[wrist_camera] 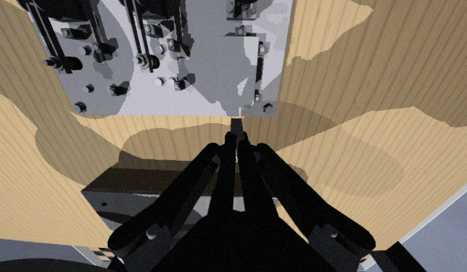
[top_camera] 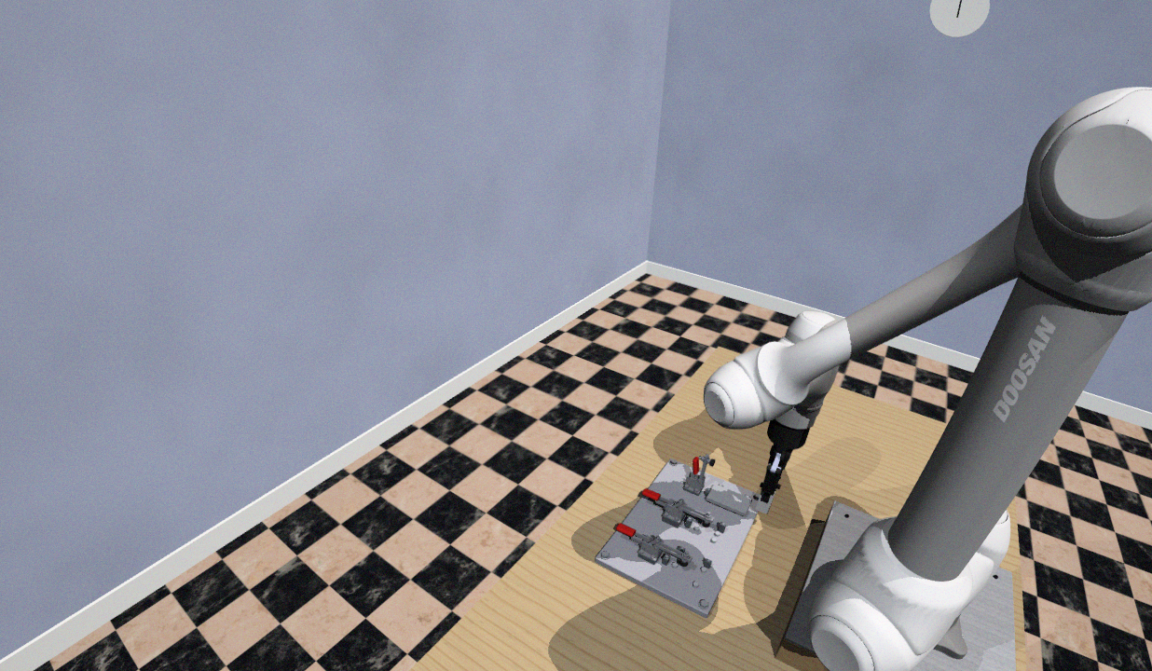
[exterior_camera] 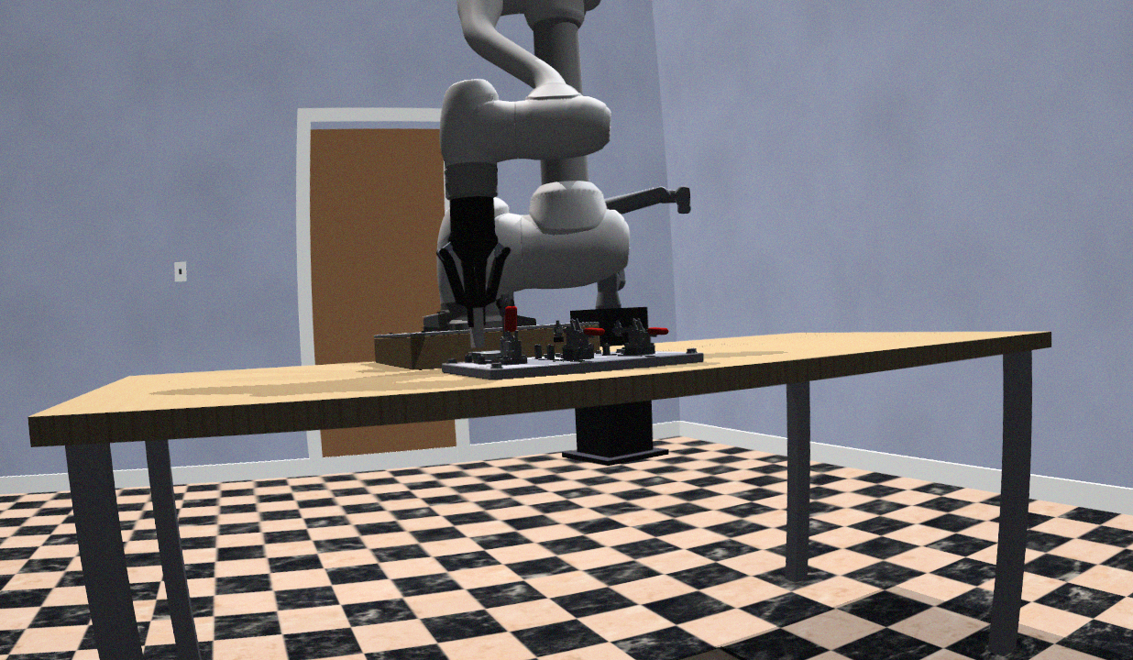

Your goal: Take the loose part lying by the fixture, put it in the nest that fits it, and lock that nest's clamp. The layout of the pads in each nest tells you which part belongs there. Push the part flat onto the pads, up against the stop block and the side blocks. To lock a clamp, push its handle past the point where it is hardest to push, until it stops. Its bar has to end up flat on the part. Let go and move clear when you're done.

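Now: hand 7 cm short of the flat grey part, 1 cm to the left of it and 4 cm above it. Also, from my hand: grey fixture plate: 14 cm ahead, 9 cm to the left, 6 cm below.
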